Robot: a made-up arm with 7 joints.
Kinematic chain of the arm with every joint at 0, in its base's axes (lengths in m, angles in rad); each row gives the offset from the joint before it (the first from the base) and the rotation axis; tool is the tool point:
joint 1: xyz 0 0 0.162 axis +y
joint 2: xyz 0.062 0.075 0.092 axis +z
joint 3: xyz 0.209 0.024 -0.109 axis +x
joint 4: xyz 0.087 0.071 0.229 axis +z
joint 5: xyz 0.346 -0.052 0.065 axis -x
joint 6: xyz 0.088 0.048 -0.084 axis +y
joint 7: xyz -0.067 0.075 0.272 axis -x
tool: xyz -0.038 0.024 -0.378
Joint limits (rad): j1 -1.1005..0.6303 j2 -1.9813..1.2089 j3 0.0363..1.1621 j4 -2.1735..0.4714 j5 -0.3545..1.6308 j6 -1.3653..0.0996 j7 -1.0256..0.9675
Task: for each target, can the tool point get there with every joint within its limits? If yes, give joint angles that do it. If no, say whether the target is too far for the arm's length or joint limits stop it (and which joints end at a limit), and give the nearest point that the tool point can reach.
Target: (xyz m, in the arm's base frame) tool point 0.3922 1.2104 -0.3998
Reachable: no: joint limits stop it (at a limit: joint 1, joint 2, joint 3, joint 5, joint 6) | nearest point 0.3541 0.8169 -0.1842 | short by 0.450 m
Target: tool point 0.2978 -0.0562 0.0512
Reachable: yes | joints -0.6996 0.4484 0.8615 -1.9329 1.0371 -1.0578 -0.2725
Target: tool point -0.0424 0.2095 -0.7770
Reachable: no: joint limits stop it (at a limit: joint 1, joint 3, joint 5, joint 6) | nearest point 0.1189 0.1954 -0.4744 | short by 0.343 m
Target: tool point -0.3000 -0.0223 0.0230
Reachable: yes | joints -0.2937 -1.6553 0.3737 -1.5515 0.4593 -1.1221 0.4885
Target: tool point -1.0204 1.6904 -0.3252
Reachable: no: too far | nearest point -0.4722 0.7919 0.1547 | short by 1.157 m
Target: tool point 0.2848 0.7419 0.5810
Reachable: yes | joints -0.4595 0.8104 0.7047 0.2354 -0.1929 -1.1485 0.0588
